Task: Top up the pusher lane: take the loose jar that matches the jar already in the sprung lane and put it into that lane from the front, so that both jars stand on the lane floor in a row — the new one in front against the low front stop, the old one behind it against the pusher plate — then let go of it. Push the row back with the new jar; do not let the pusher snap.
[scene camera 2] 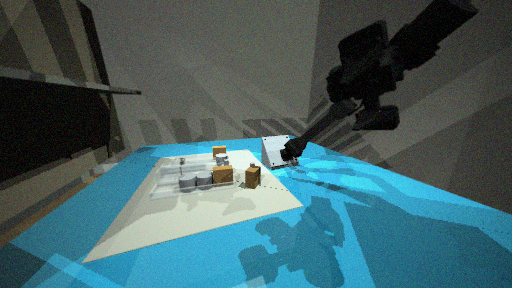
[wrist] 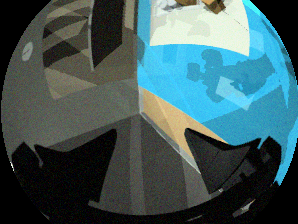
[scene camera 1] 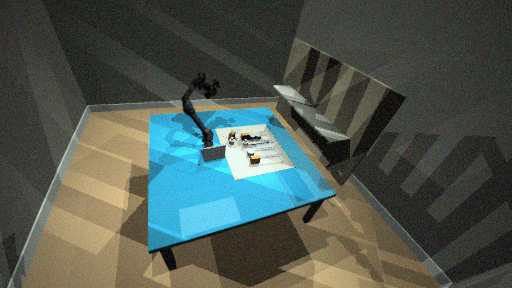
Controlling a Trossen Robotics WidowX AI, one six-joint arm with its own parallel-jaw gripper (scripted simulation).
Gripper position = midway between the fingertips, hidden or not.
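Scene camera 2 has the gripper [scene camera 2: 349,108], which is open and holding nothing, and there's a cream mat [scene camera 2: 142,222] too. You can also see the mat [scene camera 1: 235,154], and the wrist view gives you the gripper [wrist: 151,132] as well.
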